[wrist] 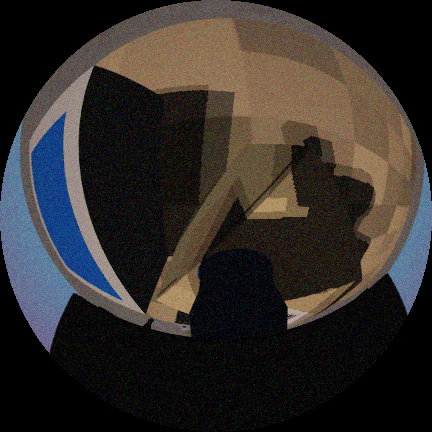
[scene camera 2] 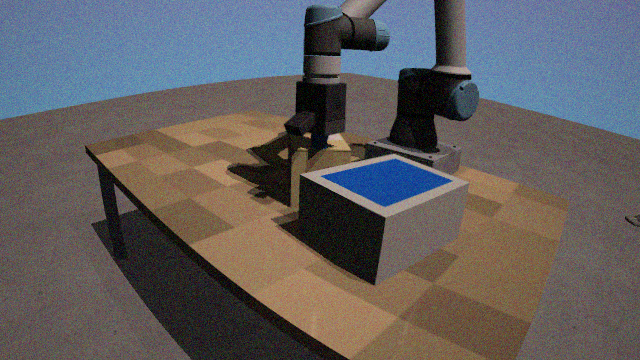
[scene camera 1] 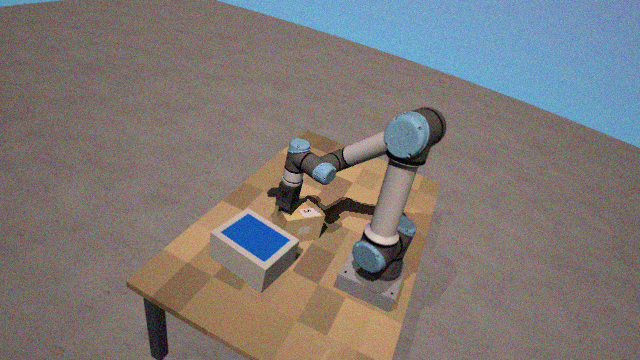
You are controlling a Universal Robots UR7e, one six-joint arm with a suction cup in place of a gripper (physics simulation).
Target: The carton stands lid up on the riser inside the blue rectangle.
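Places are measured from the arm's base along level axes (x left, y up, z ahead), in millimetres.
Where they show: hand, tool point: (wrist: 233, 256) (scene camera 2: 319, 152) (scene camera 1: 284, 212); arm's base, link origin: (scene camera 2: 413, 142).
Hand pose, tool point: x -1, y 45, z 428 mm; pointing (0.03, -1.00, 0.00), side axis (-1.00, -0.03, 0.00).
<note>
Each offset is from my tool point to the centre of the thing. "pt": to the spot under its first point. Level surfaces: height alone.
The brown carton @[dx -48, dy -52, dz -46 mm] (scene camera 1: 308, 222) (scene camera 2: 298, 168) stands on the table just behind the riser, its lid with a white label facing up. My suction cup (scene camera 1: 285, 208) (scene camera 2: 319, 142) (wrist: 238, 282) is pressed down on the carton's top near one edge, with the tool straight above it. In the wrist view the carton's top @[pt dx -12, dy +13, dz +34 mm] (wrist: 273, 205) fills the middle, mostly in the arm's shadow. The grey riser @[dx +189, dy -56, dz +20 mm] (scene camera 1: 237, 261) (scene camera 2: 420, 232) (wrist: 120, 181) stands beside the carton, and the blue rectangle @[dx +189, dy +3, dz +20 mm] (scene camera 1: 255, 236) (scene camera 2: 386, 178) (wrist: 52, 193) on its top is bare.
The wooden checkered table @[dy -116 mm] (scene camera 1: 277, 313) (scene camera 2: 178, 178) carries everything. The arm's grey base plate (scene camera 1: 366, 286) (scene camera 2: 420, 154) sits close behind the riser and beside the carton. The table's edges lie near the riser's front.
</note>
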